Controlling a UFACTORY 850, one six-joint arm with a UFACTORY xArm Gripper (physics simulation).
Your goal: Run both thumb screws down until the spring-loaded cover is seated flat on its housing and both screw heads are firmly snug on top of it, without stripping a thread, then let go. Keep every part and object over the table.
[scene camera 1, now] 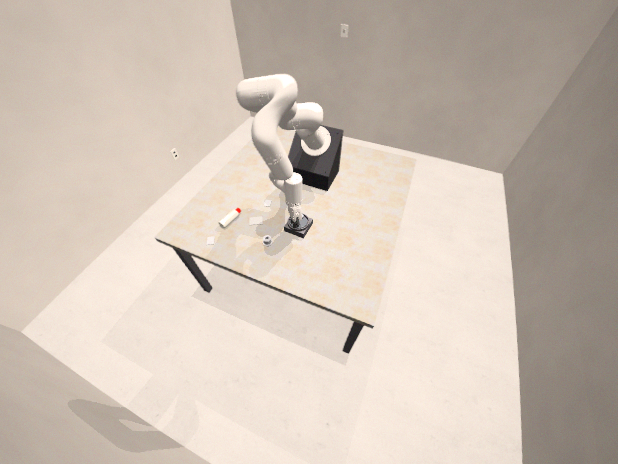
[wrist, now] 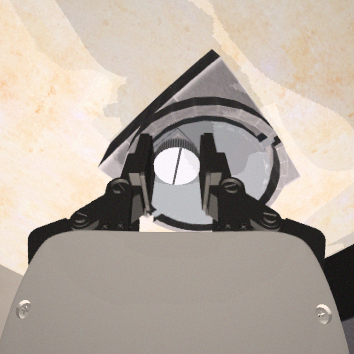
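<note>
A thumb screw (wrist: pixel 177 167) with a round white slotted head and a dark knurled rim stands between the fingers in the wrist view. My gripper (wrist: pixel 176 151) (scene camera 1: pixel 296 222) is shut on it, pointing down. The grey-blue round cover (wrist: pixel 242 165) lies below, inside a dark ring on the square housing (wrist: pixel 224 86) (scene camera 1: pixel 303 233), which stands on the table. The height of the cover and any gap under the screw head cannot be told. The second thumb screw is not discernible on the cover; the gripper hides part of the cover.
A small round grey-and-white object (scene camera 1: pixel 267 241) stands on the table (scene camera 1: pixel 340 265) near the housing. A white cylinder with a red end (scene camera 1: pixel 229 218) lies farther left. Flat white pieces (scene camera 1: pixel 256 220) (scene camera 1: pixel 210 241) (scene camera 1: pixel 267 203) lie nearby. The black robot base block (scene camera 1: pixel 314 172) stands behind.
</note>
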